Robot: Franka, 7 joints.
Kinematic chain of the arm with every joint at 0, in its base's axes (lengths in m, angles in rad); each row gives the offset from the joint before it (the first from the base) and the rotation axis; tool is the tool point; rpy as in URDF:
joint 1: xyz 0 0 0.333 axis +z
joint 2: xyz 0 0 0 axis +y
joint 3: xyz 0 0 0.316 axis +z
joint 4: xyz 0.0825 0 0 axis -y
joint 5: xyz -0.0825 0 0.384 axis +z
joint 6: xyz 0 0 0 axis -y
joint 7: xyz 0.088 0 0 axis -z
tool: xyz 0 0 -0.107 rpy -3.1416 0 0
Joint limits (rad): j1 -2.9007..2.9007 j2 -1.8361..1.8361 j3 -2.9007..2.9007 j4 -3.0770..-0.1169 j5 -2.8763..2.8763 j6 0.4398..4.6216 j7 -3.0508..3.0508
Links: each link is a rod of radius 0.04 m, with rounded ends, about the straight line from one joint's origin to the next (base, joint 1, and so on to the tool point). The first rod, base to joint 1, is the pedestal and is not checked.
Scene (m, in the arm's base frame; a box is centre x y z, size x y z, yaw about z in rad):
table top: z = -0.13
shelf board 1: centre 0 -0.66 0.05 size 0.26 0.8 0.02 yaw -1.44
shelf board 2: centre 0 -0.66 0.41 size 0.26 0.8 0.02 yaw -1.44
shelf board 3: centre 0 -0.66 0.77 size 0.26 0.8 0.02 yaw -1.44
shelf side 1: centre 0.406 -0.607 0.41 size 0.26 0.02 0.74 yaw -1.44
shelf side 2: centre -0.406 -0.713 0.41 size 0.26 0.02 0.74 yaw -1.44
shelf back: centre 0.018 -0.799 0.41 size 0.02 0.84 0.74 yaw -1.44
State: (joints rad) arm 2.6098 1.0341 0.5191 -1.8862 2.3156 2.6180 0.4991
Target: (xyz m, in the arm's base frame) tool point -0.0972 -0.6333 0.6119
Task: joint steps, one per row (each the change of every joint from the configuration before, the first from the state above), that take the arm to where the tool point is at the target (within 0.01 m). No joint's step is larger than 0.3 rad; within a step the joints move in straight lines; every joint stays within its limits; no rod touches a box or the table.
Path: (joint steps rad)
1: -0.2221 -0.0500 -0.2770 -0.0188 -0.0049 0.1006 0.0000
2: -0.2222 -0.0500 -0.2770 -0.0187 -0.0049 0.1005 0.0000
3: -0.2221 -0.0500 -0.2770 -0.0188 -0.0048 0.1006 0.0000
4: -0.2222 -0.0500 -0.2770 -0.0187 -0.0049 0.1005 0.0000
5: -0.2221 -0.0500 -0.2770 -0.0188 -0.0049 0.1006 0.0000
6: -0.2222 -0.0500 -0.2770 -0.0188 -0.0049 0.1006 0.0000
7: -0.2221 -0.0500 -0.2770 -0.0187 -0.0049 0.1005 0.0000
8: -0.2222 -0.0500 -0.2770 -0.0188 -0.0048 0.1006 0.0000
9: -0.2221 -0.0500 -0.2770 -0.0187 -0.0049 0.1006 0.0000
10: -0.2222 -0.0500 -0.2770 -0.0188 -0.0049 0.1005 0.0000
11: -0.0121 -0.2277 0.1152 0.1285 -0.0310 -0.1775 0.0000
12: -0.0121 -0.2277 0.1151 0.1285 -0.0311 -0.1776 0.0000
13: -0.0120 -0.2278 0.1152 0.1284 -0.0310 -0.1775 0.0000
14: -0.0121 -0.2277 0.1151 0.1285 -0.0310 -0.1775 0.0000

